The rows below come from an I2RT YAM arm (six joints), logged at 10 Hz.
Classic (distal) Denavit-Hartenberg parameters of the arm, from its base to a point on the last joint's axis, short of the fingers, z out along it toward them. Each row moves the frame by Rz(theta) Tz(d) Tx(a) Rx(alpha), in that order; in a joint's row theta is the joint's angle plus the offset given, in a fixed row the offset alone. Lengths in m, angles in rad.
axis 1: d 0.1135; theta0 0; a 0.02; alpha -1.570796
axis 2: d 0; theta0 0; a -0.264; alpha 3.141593
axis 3: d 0; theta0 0.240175; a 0.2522; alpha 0
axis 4: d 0; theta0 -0.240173; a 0.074; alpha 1.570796
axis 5: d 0; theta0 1.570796; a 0; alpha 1.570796
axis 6: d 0.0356; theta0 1.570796; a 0; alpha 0
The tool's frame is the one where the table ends.
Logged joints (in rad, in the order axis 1, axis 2, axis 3, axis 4, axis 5, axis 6), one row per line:
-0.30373, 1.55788, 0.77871, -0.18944, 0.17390, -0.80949
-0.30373, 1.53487, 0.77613, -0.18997, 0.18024, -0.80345
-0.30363, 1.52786, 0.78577, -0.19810, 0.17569, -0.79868
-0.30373, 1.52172, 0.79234, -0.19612, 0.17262, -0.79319
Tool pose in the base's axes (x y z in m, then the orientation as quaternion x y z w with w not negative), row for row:
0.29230, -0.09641, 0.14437, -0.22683, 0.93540, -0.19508, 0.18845
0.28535, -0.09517, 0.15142, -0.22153, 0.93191, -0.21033, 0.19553
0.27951, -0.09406, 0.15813, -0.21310, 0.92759, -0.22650, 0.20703
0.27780, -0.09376, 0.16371, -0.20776, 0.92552, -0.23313, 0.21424
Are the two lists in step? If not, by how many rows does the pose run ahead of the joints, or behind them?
The pose runs 2 rows behind the joints: the pose in row i belongs to the joints in row i - 2.
